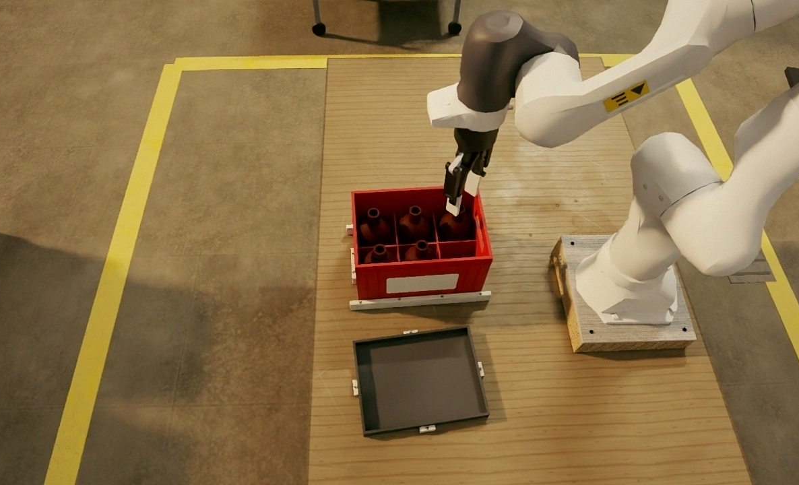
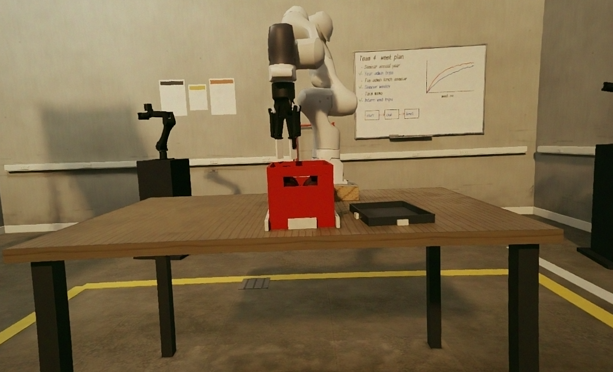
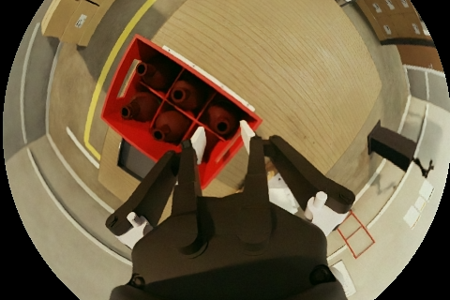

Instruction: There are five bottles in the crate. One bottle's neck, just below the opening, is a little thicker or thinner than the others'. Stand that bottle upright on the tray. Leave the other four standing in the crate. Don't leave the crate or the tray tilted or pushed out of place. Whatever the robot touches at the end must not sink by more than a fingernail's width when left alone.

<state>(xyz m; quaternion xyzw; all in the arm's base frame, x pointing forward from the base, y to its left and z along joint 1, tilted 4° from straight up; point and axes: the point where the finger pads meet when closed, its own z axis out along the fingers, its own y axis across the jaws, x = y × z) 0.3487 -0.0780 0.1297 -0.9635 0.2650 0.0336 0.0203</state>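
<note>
The crate is 130 mm below my hand, 80 mm ahead of it and 60 mm to the left of it. From my hand the other things lie so: glass bottle 130 mm below, 100 mm to the left, 70 mm ahead; dark tray 330 mm to the left, 200 mm below, 30 mm ahead.
</note>
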